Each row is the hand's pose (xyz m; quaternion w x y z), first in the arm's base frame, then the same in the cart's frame.
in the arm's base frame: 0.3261 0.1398 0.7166 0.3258 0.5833 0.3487 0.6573
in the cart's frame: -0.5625 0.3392 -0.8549 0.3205 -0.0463 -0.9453 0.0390
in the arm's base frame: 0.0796 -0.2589 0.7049 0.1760 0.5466 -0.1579 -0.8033
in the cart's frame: -0.1331 0.5272 -0.8459 0.9402 -0.2164 0.1005 -0.2431
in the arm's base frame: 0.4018 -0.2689 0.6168 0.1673 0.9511 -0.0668 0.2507
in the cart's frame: -0.2570 0.4284 -1.1402 0.2974 0.3107 0.8699 -0.2414
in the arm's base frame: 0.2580 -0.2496 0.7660 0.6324 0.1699 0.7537 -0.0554
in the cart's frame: -0.2589 0.5636 -0.9819 0.0990 0.8141 -0.5705 -0.0445
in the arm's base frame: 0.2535 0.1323 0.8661 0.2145 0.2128 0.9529 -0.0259
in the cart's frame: -0.5819 0.4811 -0.7704 0.2909 0.7556 -0.4622 0.3618
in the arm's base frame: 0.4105 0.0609 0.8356 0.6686 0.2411 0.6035 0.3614
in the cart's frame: -0.5982 0.4740 -0.9446 0.2945 0.5064 -0.7862 -0.1968
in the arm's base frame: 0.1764 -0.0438 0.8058 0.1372 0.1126 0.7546 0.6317
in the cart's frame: -0.3856 0.5127 -0.8032 0.7402 0.2884 -0.5919 0.1362
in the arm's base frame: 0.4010 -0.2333 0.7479 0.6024 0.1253 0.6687 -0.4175
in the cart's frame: -0.3381 0.5291 -1.0985 0.1806 -0.9201 0.3475 -0.0017
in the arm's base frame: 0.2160 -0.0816 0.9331 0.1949 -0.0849 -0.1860 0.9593
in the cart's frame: -0.4318 0.6399 -0.8330 0.6080 -0.4864 -0.4031 -0.4809
